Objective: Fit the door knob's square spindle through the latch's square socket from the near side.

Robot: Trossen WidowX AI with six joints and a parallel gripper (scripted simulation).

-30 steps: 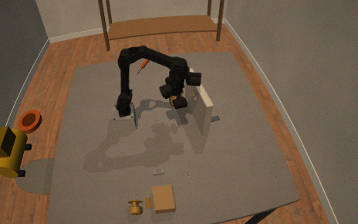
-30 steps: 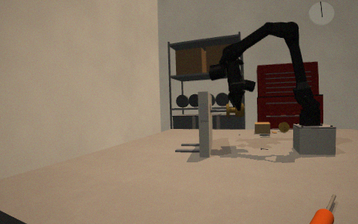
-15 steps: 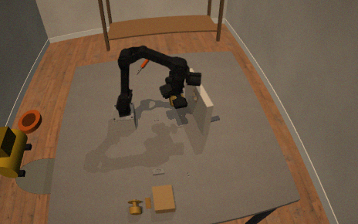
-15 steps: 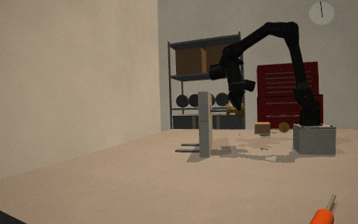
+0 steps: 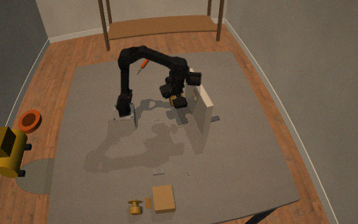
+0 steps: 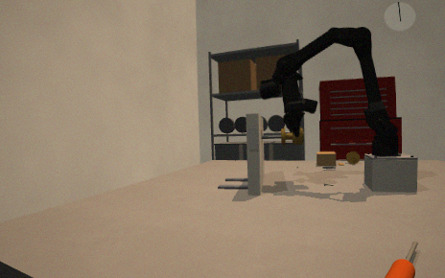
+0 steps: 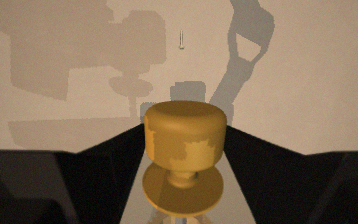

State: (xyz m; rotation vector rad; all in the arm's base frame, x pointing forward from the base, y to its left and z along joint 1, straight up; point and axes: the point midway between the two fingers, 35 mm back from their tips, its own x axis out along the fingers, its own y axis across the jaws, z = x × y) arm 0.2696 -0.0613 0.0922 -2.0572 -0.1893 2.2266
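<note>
Right now the wood door panel is 130 mm ahead of my hand, 50 mm below it and 10 mm to the left of it. The rest, counted from my hand: tan block: 460 mm to the right, 190 mm behind, 160 mm below; then orange-handled tool: 550 mm to the left, 180 mm below, 90 mm behind.
</note>
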